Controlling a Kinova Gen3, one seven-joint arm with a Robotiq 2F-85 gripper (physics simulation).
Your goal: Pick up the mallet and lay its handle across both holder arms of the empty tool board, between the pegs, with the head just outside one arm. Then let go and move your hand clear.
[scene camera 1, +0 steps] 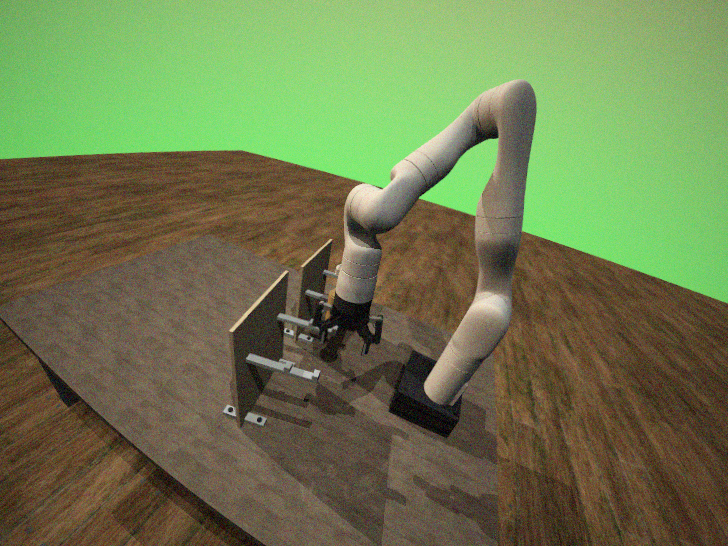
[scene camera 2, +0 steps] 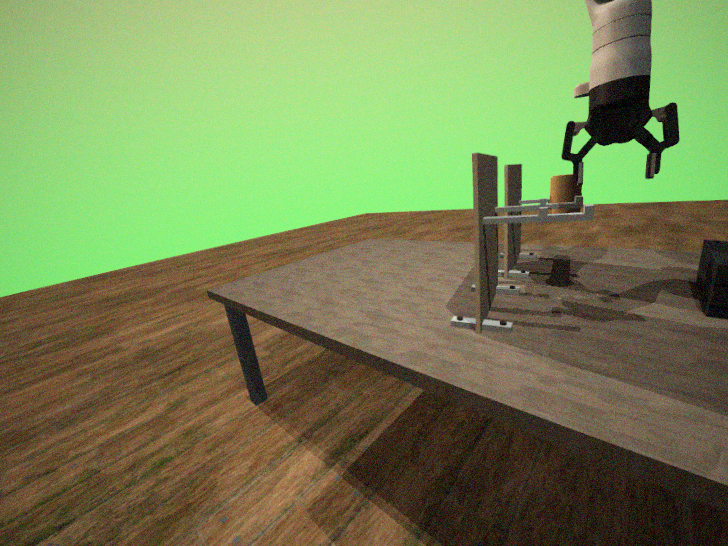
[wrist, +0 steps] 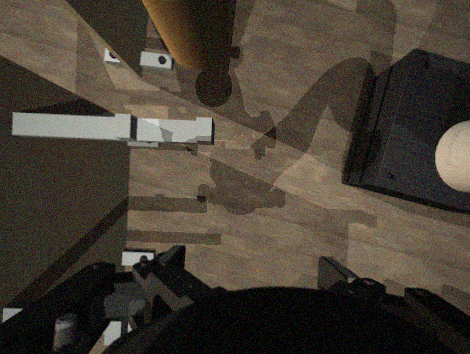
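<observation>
The empty tool board (scene camera 1: 258, 346) (scene camera 2: 485, 235) (wrist: 60, 185) stands upright, with grey holder arms bearing pegs. Its near arm (scene camera 1: 267, 362) shows in scene camera 1, and its far arm (wrist: 75, 125) in the wrist view. The mallet (scene camera 1: 331, 298) (scene camera 2: 561, 189) (wrist: 187, 30) is orange and at the second board (scene camera 1: 315, 279) (scene camera 2: 512, 214); its head end faces the empty board. The arm and gripper hide most of it in scene camera 1, and its handle is hidden in scene camera 2. My gripper (scene camera 1: 345, 345) (scene camera 2: 615, 171) (wrist: 250, 266) is open and empty, pointing down above and beside the empty board's arms, apart from the mallet.
The black robot base (scene camera 1: 420, 393) (scene camera 2: 714, 282) (wrist: 400, 125) stands on the table (scene camera 1: 176, 293) (scene camera 2: 352, 282), on the side that the holder arms point to. White feet (scene camera 1: 254, 418) (scene camera 2: 482, 322) (wrist: 156, 59) support the boards. The gap between the two boards is narrow.
</observation>
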